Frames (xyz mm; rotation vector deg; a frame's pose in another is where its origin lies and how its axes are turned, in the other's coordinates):
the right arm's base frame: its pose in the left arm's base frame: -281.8 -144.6 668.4 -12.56 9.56 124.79
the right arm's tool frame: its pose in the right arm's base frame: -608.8 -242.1 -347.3 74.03 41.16 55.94
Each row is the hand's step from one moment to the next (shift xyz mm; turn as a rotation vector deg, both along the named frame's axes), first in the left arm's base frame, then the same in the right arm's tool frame.
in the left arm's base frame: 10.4 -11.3 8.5 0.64 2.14 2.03
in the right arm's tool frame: -8.4 8.0 -13.1 -0.91 2.15 1.92
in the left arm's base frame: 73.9 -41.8 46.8 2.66 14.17 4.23
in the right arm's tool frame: -65.8 45.6 -54.7 -4.67 4.99 13.38
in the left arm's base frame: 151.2 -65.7 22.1 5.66 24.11 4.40
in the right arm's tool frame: -139.1 20.7 -88.8 -9.13 5.71 22.73
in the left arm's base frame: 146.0 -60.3 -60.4 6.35 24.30 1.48
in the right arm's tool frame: -136.5 -61.4 -78.7 -9.90 2.81 22.96
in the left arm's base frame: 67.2 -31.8 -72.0 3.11 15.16 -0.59
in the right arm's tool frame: -63.2 -72.6 -38.0 -5.37 0.23 14.53
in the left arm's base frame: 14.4 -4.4 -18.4 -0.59 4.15 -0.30
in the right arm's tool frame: -14.0 -18.4 -5.6 -0.05 -0.09 4.20
